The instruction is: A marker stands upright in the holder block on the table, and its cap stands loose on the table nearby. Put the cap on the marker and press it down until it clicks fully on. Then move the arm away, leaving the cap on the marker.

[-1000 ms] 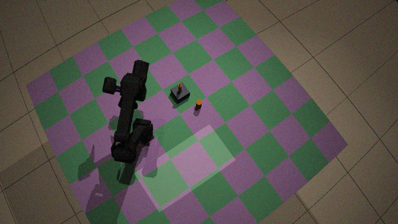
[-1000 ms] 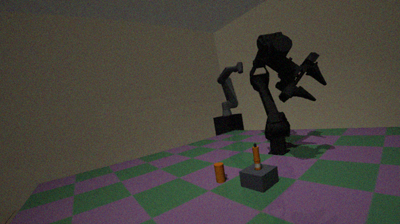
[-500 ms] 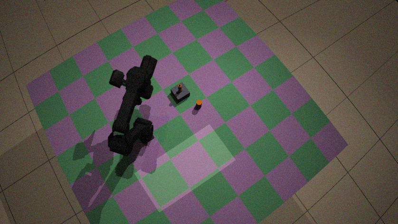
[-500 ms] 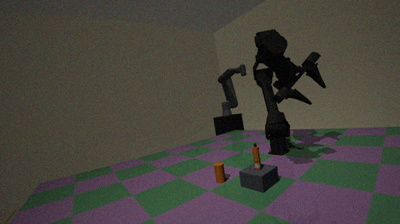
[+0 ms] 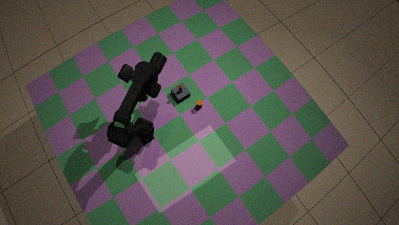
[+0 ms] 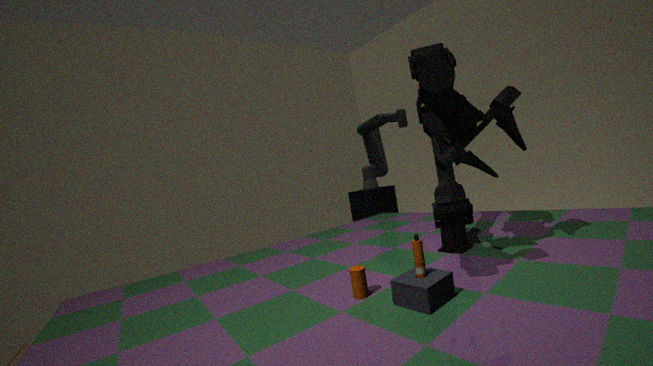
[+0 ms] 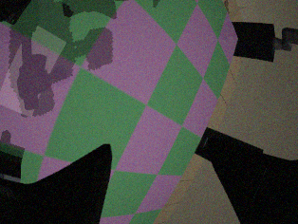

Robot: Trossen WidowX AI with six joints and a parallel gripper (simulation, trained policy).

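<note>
My gripper tip is now 190 mm short of the orange marker, 90 mm to the left of it and 110 mm above it. Round my gripper tip: dark grey holder block 190 mm ahead, 90 mm to the right, 170 mm below; then orange cap 230 mm ahead, 200 mm to the right, 160 mm below.
</note>
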